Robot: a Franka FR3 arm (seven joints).
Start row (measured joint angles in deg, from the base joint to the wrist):
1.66 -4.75 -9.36 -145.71 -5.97 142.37 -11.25
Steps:
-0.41 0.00 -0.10 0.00 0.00 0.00 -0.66
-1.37 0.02 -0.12 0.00 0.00 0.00 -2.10
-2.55 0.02 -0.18 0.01 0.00 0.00 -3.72
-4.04 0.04 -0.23 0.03 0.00 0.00 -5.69
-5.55 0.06 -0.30 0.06 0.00 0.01 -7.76
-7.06 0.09 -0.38 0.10 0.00 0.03 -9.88
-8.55 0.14 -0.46 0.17 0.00 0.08 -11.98
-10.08 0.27 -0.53 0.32 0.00 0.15 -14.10
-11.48 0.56 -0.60 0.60 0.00 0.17 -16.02
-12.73 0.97 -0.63 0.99 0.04 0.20 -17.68
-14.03 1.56 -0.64 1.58 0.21 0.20 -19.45
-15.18 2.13 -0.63 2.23 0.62 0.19 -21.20
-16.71 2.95 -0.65 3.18 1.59 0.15 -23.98
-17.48 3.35 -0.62 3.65 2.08 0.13 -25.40
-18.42 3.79 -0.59 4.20 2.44 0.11 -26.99
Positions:
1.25 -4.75 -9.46 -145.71 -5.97 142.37 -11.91
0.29 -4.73 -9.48 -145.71 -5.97 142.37 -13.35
-0.89 -4.73 -9.54 -145.70 -5.97 142.37 -14.97
-2.38 -4.71 -9.59 -145.68 -5.97 142.37 -16.94
-3.89 -4.69 -9.66 -145.65 -5.97 142.38 -19.01
-5.40 -4.66 -9.74 -145.61 -5.97 142.40 -21.13
-6.89 -4.61 -9.82 -145.54 -5.97 142.45 -23.23
-8.42 -4.48 -9.89 -145.39 -5.97 142.52 -25.35
-9.82 -4.19 -9.96 -145.11 -5.97 142.54 -27.27
-11.07 -3.78 -9.99 -144.72 -5.93 142.57 -28.93
-12.37 -3.19 -10.00 -144.13 -5.76 142.57 -30.70
-13.52 -2.62 -9.99 -143.48 -5.35 142.56 -32.45
-15.05 -1.80 -10.01 -142.53 -4.38 142.52 -35.23
-15.82 -1.40 -9.98 -142.06 -3.89 142.50 -36.65
-16.76 -0.96 -9.95 -141.51 -3.53 142.48 -38.24

